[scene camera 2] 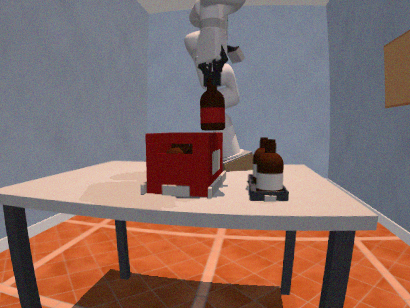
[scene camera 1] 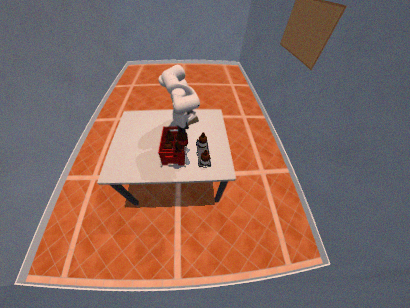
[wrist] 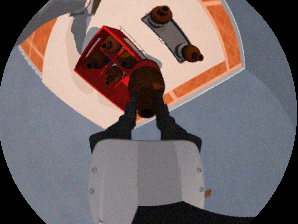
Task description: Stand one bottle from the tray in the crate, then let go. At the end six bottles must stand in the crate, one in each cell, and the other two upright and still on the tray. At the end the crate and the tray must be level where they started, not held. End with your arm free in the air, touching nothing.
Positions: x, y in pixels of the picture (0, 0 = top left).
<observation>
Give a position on a red crate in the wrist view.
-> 118, 94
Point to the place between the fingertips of my gripper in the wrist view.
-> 146, 101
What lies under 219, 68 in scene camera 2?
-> My gripper.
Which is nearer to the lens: the glass bottle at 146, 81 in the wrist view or the tray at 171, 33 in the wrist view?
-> The glass bottle.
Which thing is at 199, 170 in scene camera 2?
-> A red crate.
</observation>
